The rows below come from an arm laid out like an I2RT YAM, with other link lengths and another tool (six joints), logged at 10 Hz.
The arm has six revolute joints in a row. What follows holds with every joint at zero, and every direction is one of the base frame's. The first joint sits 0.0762 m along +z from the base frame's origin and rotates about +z. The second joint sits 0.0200 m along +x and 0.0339 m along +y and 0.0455 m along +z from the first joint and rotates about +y. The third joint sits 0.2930 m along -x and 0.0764 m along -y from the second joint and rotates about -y. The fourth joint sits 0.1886 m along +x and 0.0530 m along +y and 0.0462 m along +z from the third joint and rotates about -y. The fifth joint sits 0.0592 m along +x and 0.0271 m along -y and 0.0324 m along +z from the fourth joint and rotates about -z. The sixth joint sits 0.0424 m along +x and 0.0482 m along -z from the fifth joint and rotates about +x. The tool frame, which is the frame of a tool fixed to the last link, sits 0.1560 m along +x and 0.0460 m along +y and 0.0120 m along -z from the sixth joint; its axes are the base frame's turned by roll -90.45, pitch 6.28 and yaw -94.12 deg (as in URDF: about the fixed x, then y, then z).
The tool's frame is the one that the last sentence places.
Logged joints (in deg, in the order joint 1, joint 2, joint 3, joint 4, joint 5, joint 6), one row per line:
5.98, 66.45, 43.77, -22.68, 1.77, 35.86
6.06, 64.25, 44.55, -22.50, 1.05, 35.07
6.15, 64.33, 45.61, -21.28, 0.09, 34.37
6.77, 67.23, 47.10, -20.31, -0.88, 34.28
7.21, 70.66, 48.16, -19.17, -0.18, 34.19
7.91, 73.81, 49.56, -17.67, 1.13, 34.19
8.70, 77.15, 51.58, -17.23, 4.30, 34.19
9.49, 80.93, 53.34, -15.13, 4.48, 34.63
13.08, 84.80, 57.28, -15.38, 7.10, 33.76
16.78, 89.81, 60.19, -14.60, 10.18, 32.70
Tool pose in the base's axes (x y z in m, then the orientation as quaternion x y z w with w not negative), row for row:
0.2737, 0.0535, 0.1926, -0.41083, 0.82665, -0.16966, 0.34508
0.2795, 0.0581, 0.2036, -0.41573, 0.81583, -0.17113, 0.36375
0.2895, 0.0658, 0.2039, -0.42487, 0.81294, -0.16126, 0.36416
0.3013, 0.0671, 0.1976, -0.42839, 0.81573, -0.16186, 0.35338
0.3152, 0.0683, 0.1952, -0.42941, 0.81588, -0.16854, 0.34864
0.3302, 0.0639, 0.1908, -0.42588, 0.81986, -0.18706, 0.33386
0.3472, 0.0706, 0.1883, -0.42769, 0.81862, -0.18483, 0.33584
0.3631, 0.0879, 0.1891, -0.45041, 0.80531, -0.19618, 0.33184
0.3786, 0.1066, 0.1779, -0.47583, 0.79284, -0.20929, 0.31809
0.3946, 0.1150, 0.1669, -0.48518, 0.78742, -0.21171, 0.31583
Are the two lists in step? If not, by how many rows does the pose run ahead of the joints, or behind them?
The pose runs 1 row ahead of the joints: the pose in row i belongs to the joints in row i + 1.
